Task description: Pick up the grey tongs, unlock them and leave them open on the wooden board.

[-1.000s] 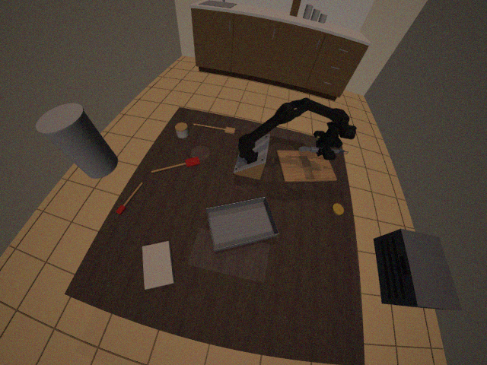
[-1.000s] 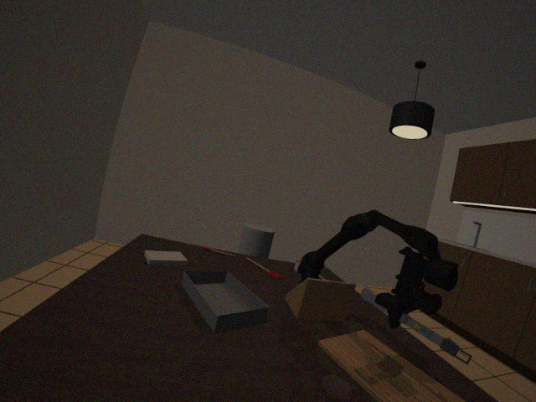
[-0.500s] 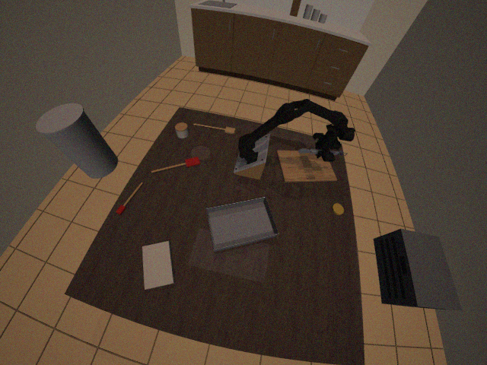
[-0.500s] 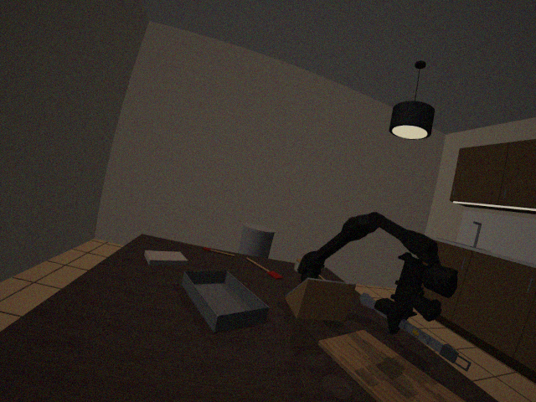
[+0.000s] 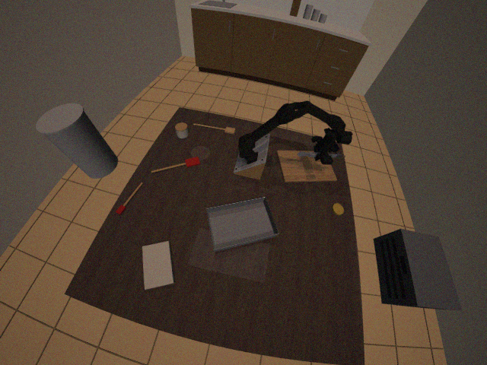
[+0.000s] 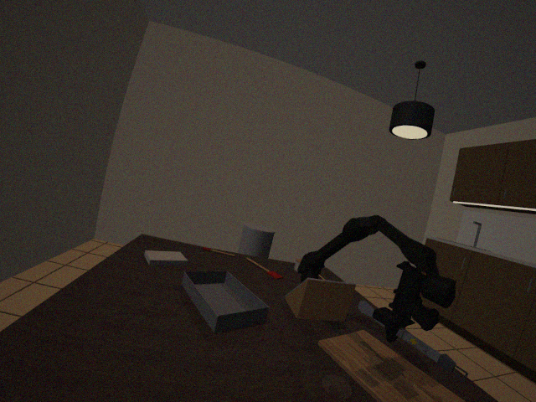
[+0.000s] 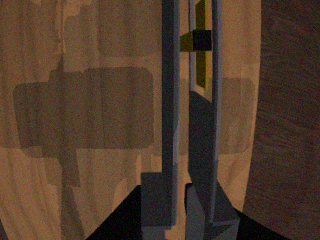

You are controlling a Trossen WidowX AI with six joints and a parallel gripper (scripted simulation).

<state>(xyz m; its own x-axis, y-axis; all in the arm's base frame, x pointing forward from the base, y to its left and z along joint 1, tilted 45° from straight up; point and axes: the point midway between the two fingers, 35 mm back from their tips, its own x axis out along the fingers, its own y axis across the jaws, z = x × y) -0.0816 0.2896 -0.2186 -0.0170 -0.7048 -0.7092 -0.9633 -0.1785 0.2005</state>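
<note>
The wooden board lies 40 mm behind my gripper tip, 10 mm to the right of it and 110 mm below it. From my gripper tip the other things lie so: yellow lock piece: 10 mm behind, 50 mm to the left, 40 mm above; then small jar: 100 mm behind, 850 mm to the right, 80 mm below; then grey roasting tin: 430 mm ahead, 350 mm to the right, 90 mm below.
</note>
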